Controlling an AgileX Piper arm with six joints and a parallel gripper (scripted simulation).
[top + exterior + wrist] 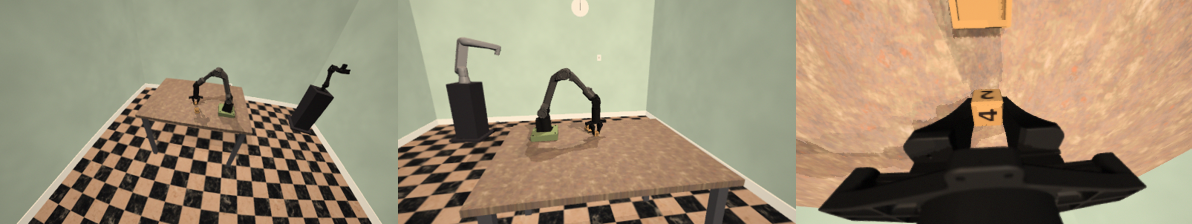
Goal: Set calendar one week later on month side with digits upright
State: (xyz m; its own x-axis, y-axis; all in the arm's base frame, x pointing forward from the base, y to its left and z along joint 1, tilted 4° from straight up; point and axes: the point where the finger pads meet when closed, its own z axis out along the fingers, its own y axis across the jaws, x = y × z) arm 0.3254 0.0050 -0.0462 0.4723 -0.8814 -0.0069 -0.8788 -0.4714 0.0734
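Now: the orange tray 5 cm behind my hand, 9 cm to the left of it and 1 cm below it.
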